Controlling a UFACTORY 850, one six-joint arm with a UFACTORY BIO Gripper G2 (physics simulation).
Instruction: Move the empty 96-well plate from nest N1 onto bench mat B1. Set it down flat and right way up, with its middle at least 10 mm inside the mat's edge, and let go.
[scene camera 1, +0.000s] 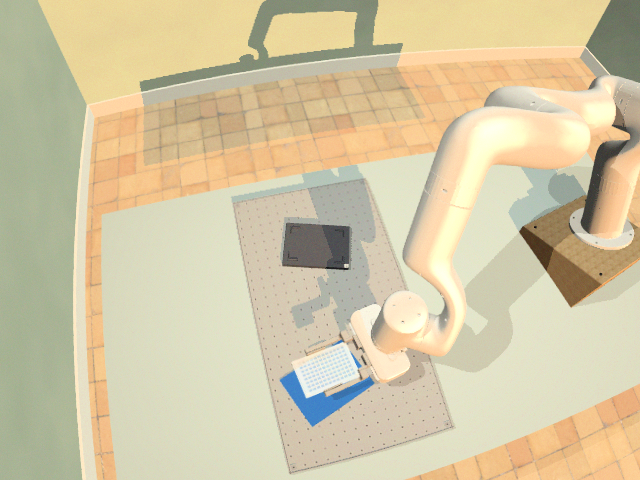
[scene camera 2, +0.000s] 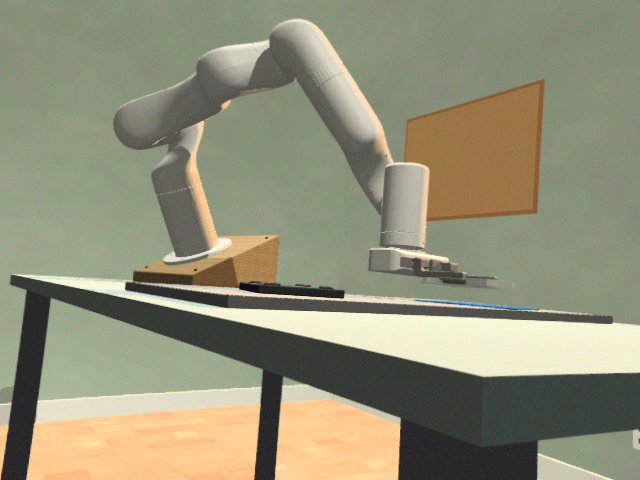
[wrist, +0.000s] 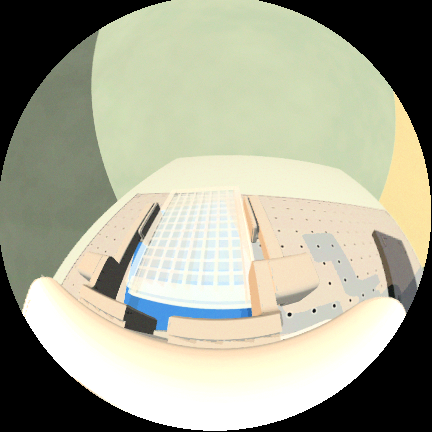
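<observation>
The white 96-well plate (scene camera 1: 330, 369) (scene camera 2: 500, 283) (wrist: 195, 245) is level, with its wells facing up. My gripper (scene camera 1: 316, 374) (wrist: 201, 220) is shut on the plate's two long sides. The blue bench mat B1 (scene camera 1: 312, 410) (scene camera 2: 483, 305) (wrist: 200, 312) lies below it; scene camera 2 shows a small gap between plate and mat. From above, the plate covers much of the mat and is turned relative to it. Part of the mat is hidden under the plate. The dark nest N1 (scene camera 1: 316, 246) (scene camera 2: 292, 290) (wrist: 397, 260) holds no plate.
The mat and nest are on a perforated breadboard (scene camera 1: 273, 304) (scene camera 2: 361, 304) on the pale table (scene camera 1: 170, 320) (scene camera 2: 413, 346). The arm's wooden base block (scene camera 1: 563, 258) (scene camera 2: 206, 271) stands on the table at the right in scene camera 1.
</observation>
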